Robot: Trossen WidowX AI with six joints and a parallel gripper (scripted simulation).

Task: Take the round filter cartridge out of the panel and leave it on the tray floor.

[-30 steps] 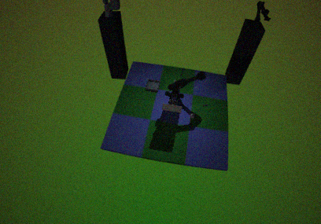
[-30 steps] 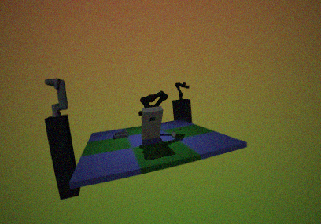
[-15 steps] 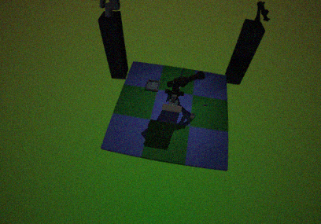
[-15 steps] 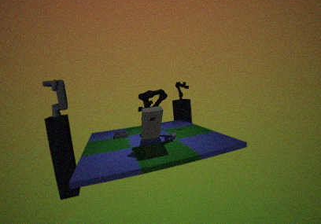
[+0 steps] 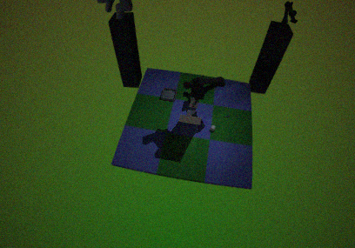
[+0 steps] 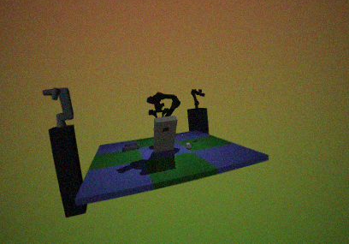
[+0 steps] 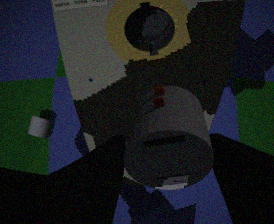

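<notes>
Right now the grey tray is 330 mm behind my gripper tip, 290 mm below it and 260 mm to the right of it. The rest, counted from my gripper tip: round filter cartridge (right at my gripper tip); grey service panel (130 mm below, 70 mm ahead).
</notes>
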